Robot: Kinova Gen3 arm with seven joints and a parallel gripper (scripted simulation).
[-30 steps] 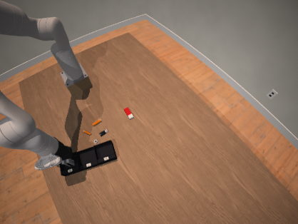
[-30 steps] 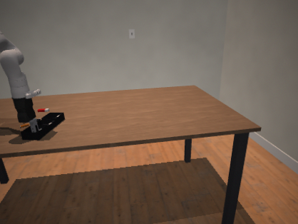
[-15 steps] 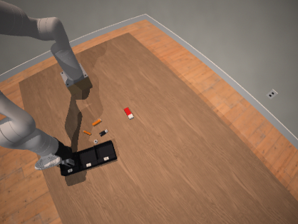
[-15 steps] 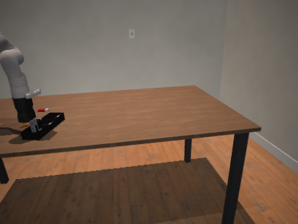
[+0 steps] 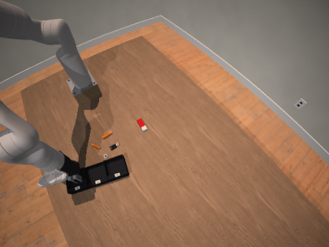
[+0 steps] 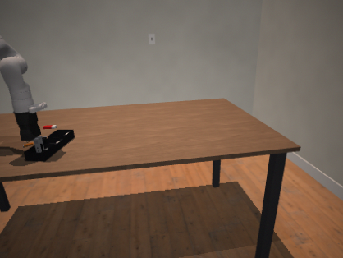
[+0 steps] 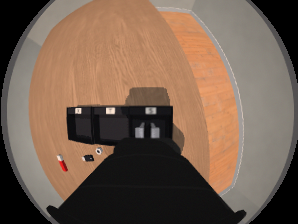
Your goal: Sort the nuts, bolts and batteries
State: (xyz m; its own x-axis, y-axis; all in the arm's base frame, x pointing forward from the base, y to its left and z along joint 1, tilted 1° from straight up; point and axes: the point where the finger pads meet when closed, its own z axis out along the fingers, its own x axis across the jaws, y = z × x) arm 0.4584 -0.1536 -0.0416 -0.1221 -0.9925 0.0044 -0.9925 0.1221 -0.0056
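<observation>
My hand is 80 mm to the right of the black bin row, 20 mm above it and 10 mm short of it. From my hand the other things lie so: grey nut (130 mm to the left, 50 mm behind, 30 mm below); then red block (340 mm to the left, 120 mm behind, 30 mm below); then black piece (190 mm to the left, 80 mm behind, 30 mm below).
</observation>
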